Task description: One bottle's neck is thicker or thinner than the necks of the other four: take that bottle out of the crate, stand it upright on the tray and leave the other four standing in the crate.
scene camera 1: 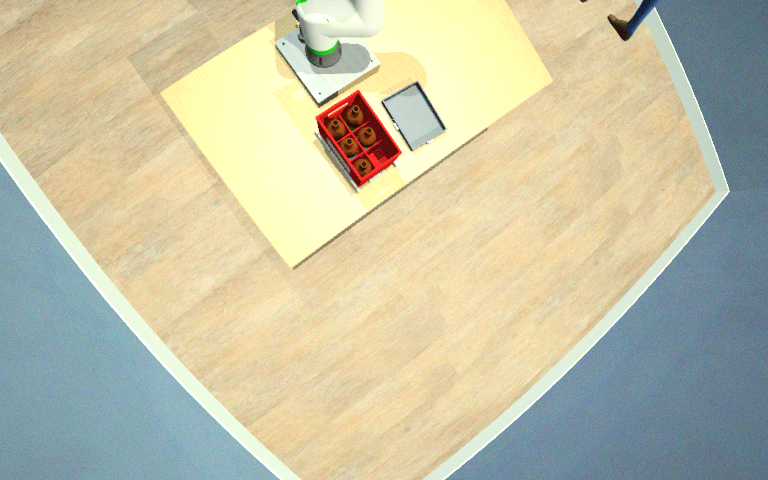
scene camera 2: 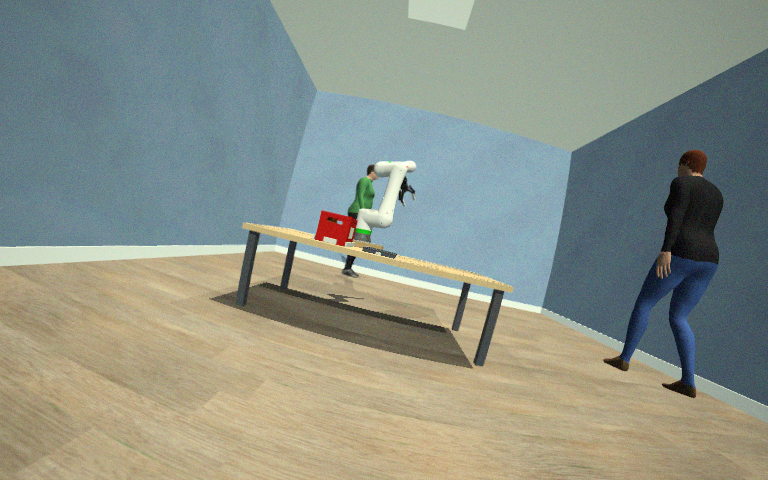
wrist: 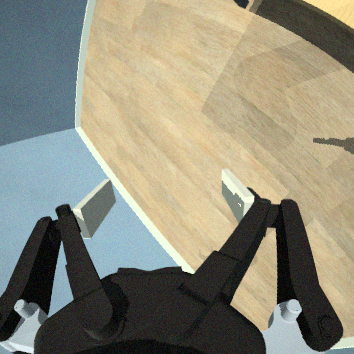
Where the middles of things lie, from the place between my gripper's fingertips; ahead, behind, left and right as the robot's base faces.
Scene:
Right now my hand is 107 cm short of the grey tray (scene camera 1: 413, 114), 10 cm to the left of it and 48 cm above it.

